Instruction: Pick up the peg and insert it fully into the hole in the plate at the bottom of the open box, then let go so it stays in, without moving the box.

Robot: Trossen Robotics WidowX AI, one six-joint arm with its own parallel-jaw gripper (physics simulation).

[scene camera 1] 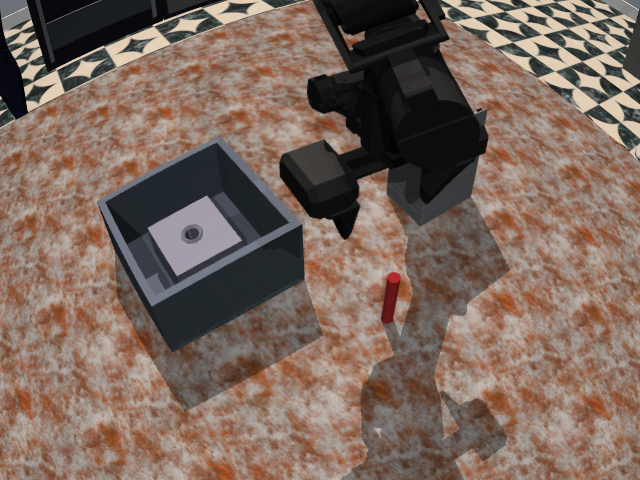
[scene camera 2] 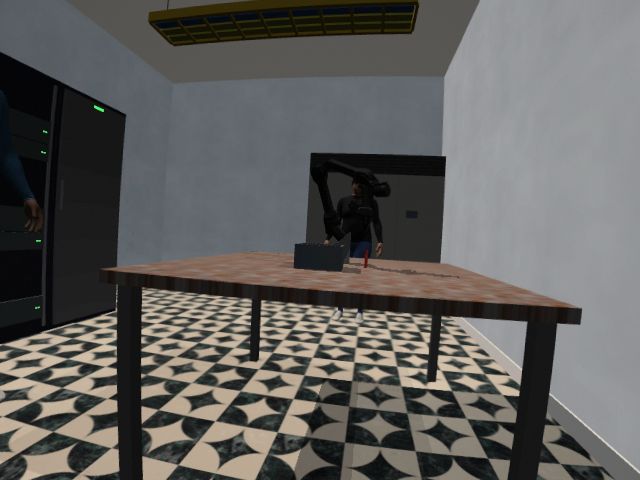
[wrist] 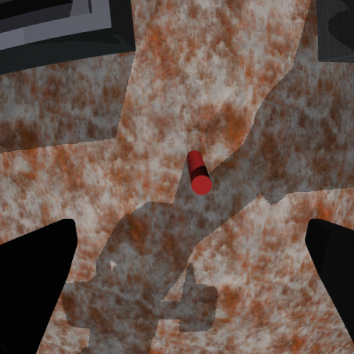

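Where they show: gripper, between the fingertips: [scene camera 1: 385, 217] [scene camera 2: 365, 231] [wrist: 194, 231]; arm's base, origin of its link: [scene camera 2: 342, 238].
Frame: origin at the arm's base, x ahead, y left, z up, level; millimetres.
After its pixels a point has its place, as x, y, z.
A red peg [scene camera 1: 390, 299] @(189, 107, -77) [scene camera 2: 366, 259] @(190, 103, -89) [wrist: 201, 185] @(184, 103, -47) stands upright on the table, right of the box. The dark open box [scene camera 1: 237, 297] @(306, -12, -91) [scene camera 2: 318, 257] @(397, -114, -78) [wrist: 60, 30] @(246, -9, -29) stands at the left; its corner shows at upper left in the wrist view. On its bottom lies a pale plate [scene camera 1: 217, 222] @(268, -100, -69) with a round, empty hole [scene camera 1: 192, 234] @(299, -115, -80). The plate does not show in the wrist view. My gripper [scene camera 1: 386, 217] @(192, 89, 40) [wrist: 194, 231] @(192, 89, 40) is open and empty, pointing down high above the table. In the wrist view the peg lies between the two fingers sideways, but further up the picture than the fingertips.
A grey block [scene camera 1: 403, 191] @(47, -7, -95) [wrist: 334, 47] @(51, 23, -96) stands on the table [scene camera 1: 93, 403] @(537, -24, -127) [scene camera 2: 361, 289] @(800, 12, -127) behind the peg, partly hidden by the arm in scene camera 1. The arm's shadow falls beside the peg. A person [scene camera 2: 376, 222] stands beyond the table.
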